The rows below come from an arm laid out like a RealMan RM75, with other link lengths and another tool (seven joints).
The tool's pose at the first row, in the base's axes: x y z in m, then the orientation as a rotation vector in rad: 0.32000 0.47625 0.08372 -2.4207 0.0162 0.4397
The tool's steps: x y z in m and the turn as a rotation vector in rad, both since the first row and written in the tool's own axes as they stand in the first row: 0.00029 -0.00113 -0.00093 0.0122 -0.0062 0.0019; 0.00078 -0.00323 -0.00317 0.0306 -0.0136 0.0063; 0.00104 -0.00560 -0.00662 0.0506 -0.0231 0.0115; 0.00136 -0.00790 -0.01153 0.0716 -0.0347 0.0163; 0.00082 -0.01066 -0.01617 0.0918 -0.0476 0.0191; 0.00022 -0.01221 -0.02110 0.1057 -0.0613 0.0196; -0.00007 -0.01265 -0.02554 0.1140 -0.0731 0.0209
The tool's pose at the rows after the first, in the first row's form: 0.32070 0.47658 0.08500 -2.4075 0.0184 0.4467; 0.32211 0.47687 0.08775 -2.3881 0.0245 0.4556; 0.32372 0.47659 0.09162 -2.3667 0.0308 0.4670; 0.32582 0.47536 0.09647 -2.3438 0.0360 0.4805; 0.32708 0.47456 0.10169 -2.3211 0.0380 0.4945; 0.32823 0.47264 0.10638 -2.3041 0.0356 0.5091; 0.32938 0.47019 0.10994 -2.2931 0.0338 0.5225
